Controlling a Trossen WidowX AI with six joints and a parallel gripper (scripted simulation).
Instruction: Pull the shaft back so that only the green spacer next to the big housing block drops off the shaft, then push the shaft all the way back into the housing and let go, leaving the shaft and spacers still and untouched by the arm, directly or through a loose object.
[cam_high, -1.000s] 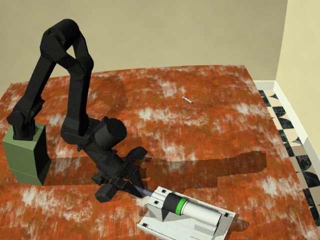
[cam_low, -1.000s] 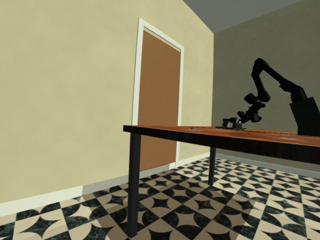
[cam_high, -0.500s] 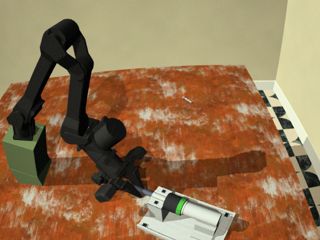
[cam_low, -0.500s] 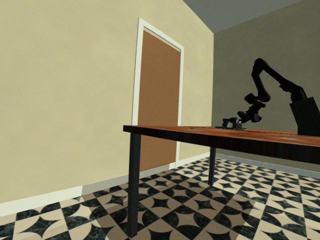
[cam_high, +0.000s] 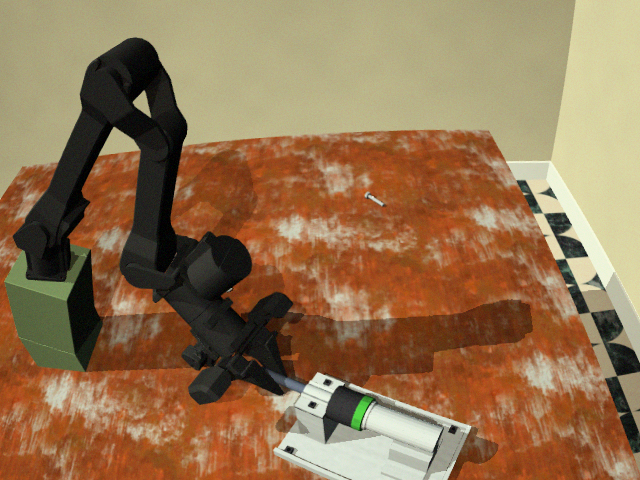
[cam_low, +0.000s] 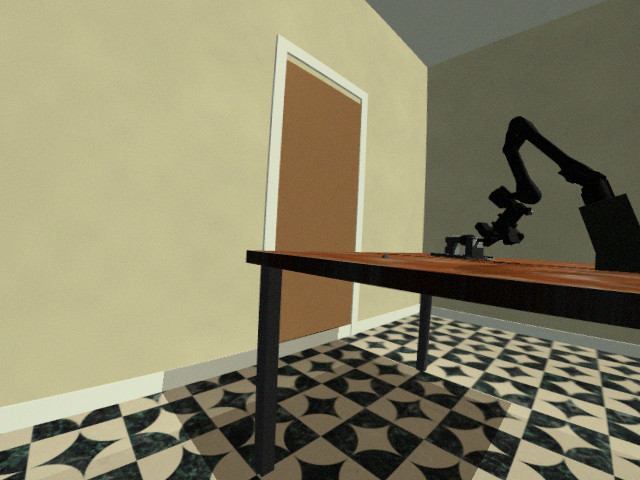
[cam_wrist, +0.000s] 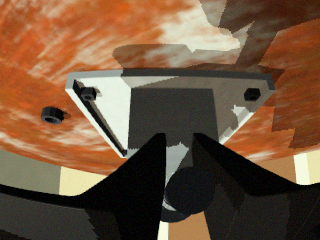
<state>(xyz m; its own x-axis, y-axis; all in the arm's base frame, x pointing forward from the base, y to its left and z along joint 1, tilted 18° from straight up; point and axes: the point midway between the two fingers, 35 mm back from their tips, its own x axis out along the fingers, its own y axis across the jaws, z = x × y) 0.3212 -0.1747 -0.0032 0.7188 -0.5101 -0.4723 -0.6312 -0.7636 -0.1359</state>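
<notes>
Now: the dark shaft 50 mm ahead of my hand and 40 mm to the right of it. Also, from my hand: fixture: 120 mm ahead, 100 mm to the right, 30 mm below; then green spacer: 110 mm ahead, 90 mm to the right.
</notes>
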